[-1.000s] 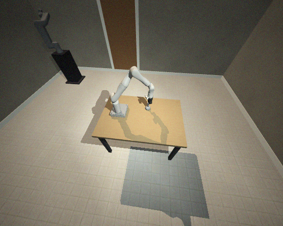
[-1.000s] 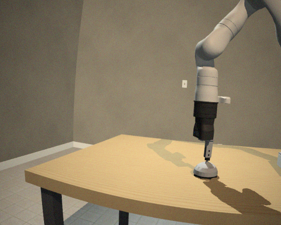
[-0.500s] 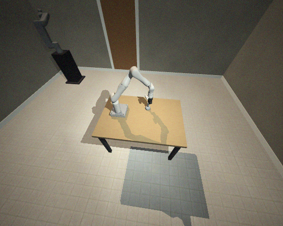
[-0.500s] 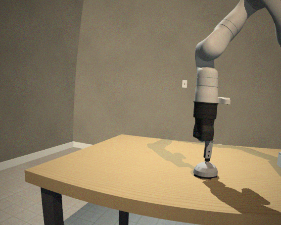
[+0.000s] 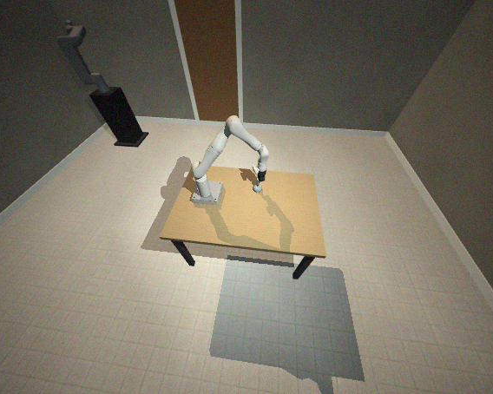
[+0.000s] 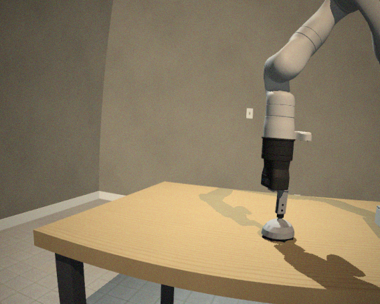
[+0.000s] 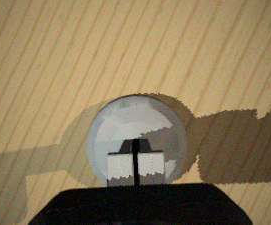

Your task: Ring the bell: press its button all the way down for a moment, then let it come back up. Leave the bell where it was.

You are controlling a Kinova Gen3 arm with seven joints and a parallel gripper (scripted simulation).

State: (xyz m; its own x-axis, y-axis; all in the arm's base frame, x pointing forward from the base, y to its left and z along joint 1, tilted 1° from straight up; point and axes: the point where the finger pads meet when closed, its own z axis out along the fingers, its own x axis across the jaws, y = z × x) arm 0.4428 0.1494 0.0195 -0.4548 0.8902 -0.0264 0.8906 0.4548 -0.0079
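The black button lies 30 mm below my hand. From my hand the other things lie so: grey dome bell: 40 mm below.
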